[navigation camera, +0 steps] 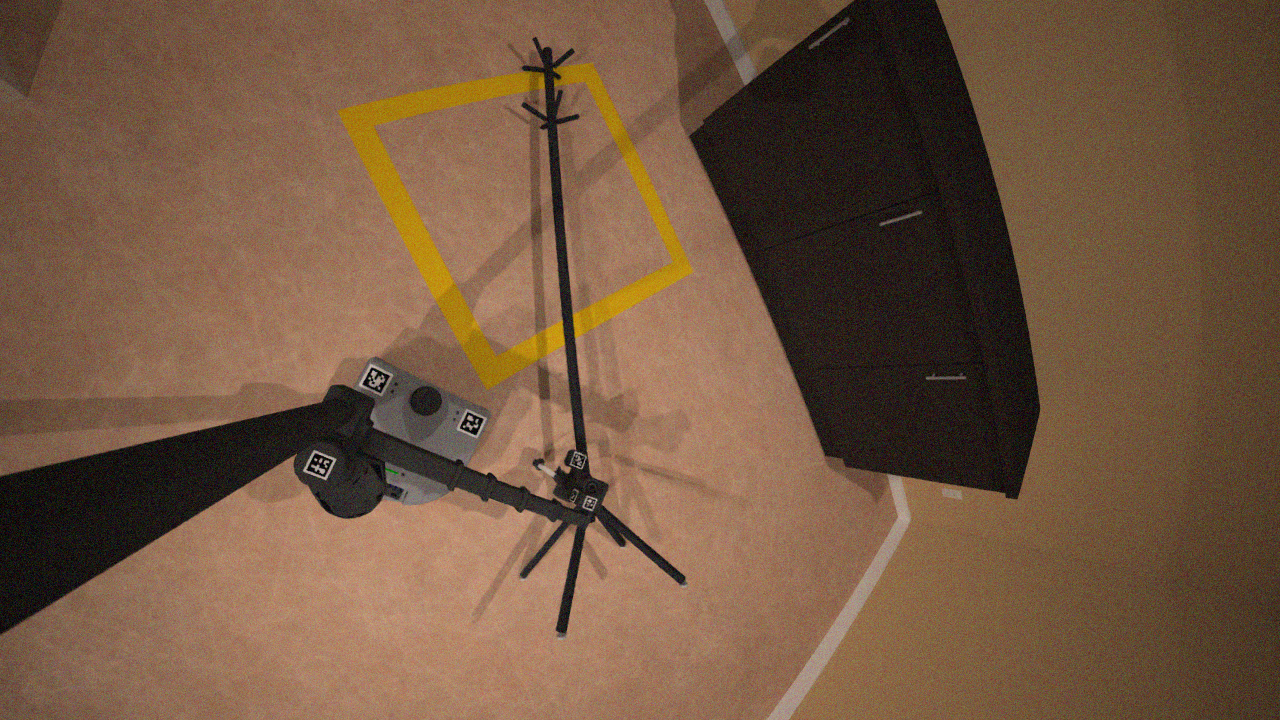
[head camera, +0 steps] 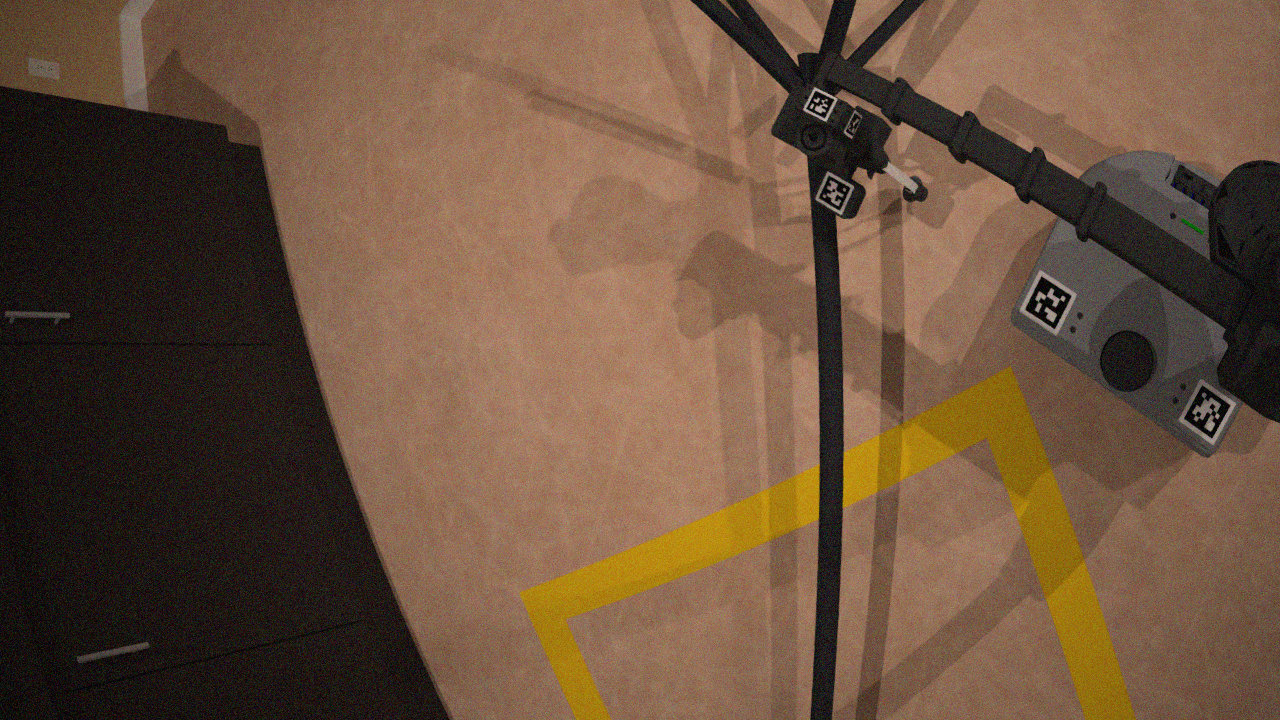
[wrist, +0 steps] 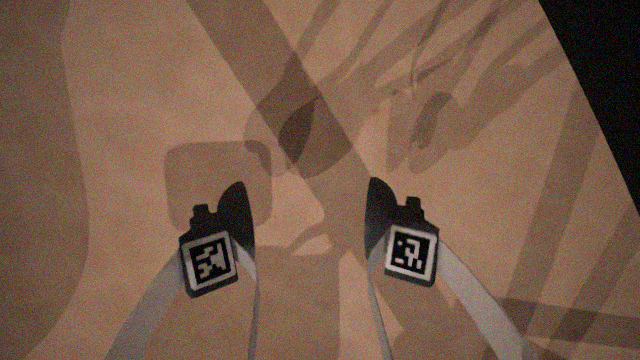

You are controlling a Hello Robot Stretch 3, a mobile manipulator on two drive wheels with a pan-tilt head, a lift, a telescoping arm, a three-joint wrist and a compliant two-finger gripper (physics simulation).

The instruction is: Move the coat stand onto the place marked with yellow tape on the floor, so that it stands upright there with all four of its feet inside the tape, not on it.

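Pixels of known places: gripper, fingertip midpoint: point(navigation camera: 546, 466) point(head camera: 897, 180) point(wrist: 307, 207); robot's base, link origin: point(navigation camera: 425, 399) point(head camera: 1124, 358).
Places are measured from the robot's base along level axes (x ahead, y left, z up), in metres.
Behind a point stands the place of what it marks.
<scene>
The black coat stand point(head camera: 829, 358) @[x 0.211, y -0.351, z 0.176 m] point(navigation camera: 563, 268) @[x 0.520, y -0.162, z 0.153 m] lies on its side. Its pole crosses the yellow tape square point(head camera: 680, 546) @[x 0.622, y -0.456, z 0.001 m] point(navigation camera: 418, 228) @[x 0.441, y 0.262, z 0.001 m], with the hooks over the far tape edge in the navigation view. Its splayed feet are outside the square, at the opposite end from the hooks. My gripper point(head camera: 911, 187) @[x -0.040, y -0.424, z 0.030 m] point(wrist: 307, 207) @[x -0.040, y -0.424, z 0.030 m] is open, with bare floor showing between the fingertips in the wrist view. In the head view the wrist body overlaps the pole near the feet, and the visible finger is on the robot base's side. The other finger is hidden there.
My grey base point(head camera: 1074, 331) @[x 0.011, y -0.082, z 0.157 m] point(navigation camera: 402, 411) @[x -0.044, y 0.040, z 0.160 m] is beside a corner of the tape. The telescoping arm point(head camera: 1002, 147) @[x -0.113, y -0.227, z 0.388 m] point(navigation camera: 483, 483) @[x -0.097, y -0.172, z 0.390 m] reaches across near the feet. A dark cabinet point(head camera: 179, 447) @[x 0.902, y -1.190, z 0.467 m] point(navigation camera: 859, 268) @[x 1.013, y -1.016, z 0.538 m] stands along the wall, beyond the square. A dark surface cuts the wrist view's upper right.
</scene>
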